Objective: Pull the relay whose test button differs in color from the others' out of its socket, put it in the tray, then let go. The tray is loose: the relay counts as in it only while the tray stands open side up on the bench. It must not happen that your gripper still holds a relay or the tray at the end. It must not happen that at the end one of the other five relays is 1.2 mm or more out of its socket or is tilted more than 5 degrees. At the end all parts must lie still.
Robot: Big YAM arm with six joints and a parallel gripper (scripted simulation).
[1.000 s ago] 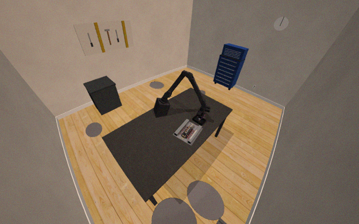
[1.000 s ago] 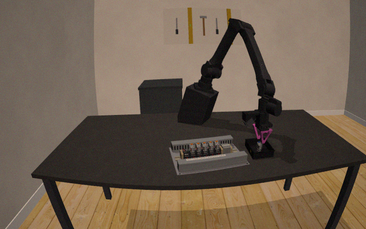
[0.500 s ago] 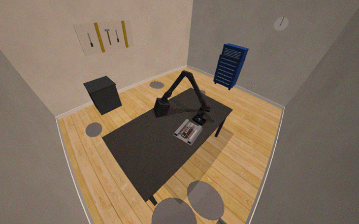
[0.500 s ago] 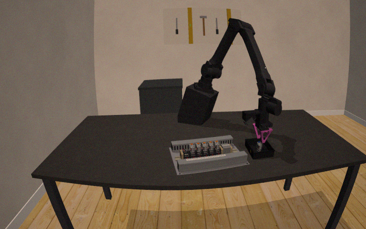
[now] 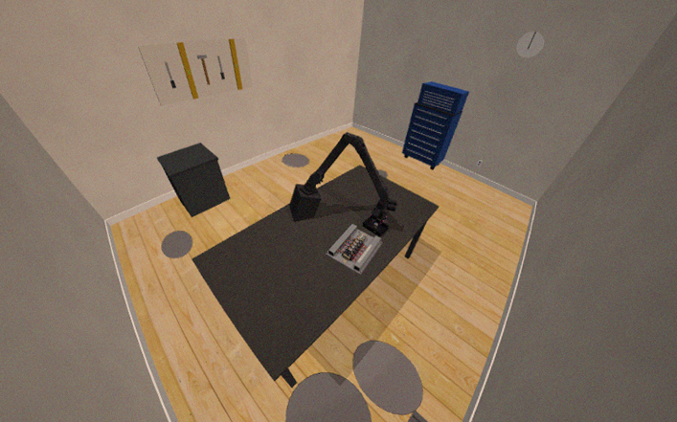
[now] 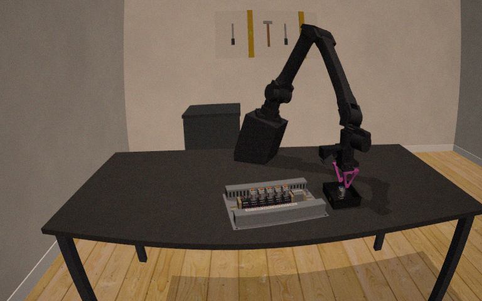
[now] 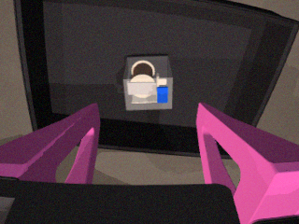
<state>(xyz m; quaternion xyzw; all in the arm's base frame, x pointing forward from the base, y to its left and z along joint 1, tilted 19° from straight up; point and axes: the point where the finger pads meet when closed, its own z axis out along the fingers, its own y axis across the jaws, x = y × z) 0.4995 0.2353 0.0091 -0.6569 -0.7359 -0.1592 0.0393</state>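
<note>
The relay is 40 mm below my hand. Also, from my hand: black tray (50 mm below).
</note>
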